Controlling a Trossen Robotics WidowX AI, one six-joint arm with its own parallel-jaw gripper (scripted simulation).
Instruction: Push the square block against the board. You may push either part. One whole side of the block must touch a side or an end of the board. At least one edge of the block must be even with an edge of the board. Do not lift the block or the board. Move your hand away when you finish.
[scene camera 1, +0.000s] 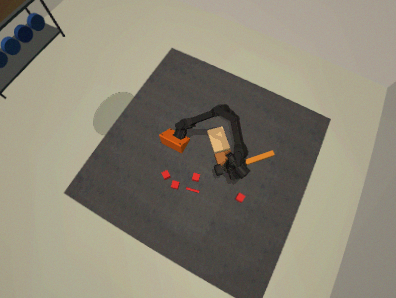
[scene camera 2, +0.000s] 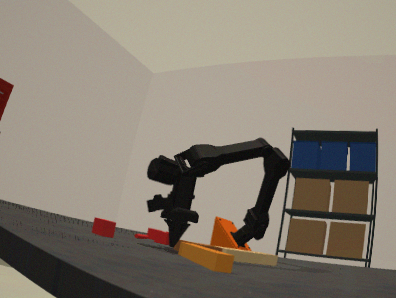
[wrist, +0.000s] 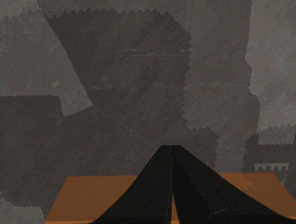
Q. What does my gripper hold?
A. Nothing.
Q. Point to my gripper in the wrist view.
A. At 170, 154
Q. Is my gripper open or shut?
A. Shut.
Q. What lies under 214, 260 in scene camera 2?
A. An orange board.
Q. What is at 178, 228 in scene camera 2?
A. My gripper.
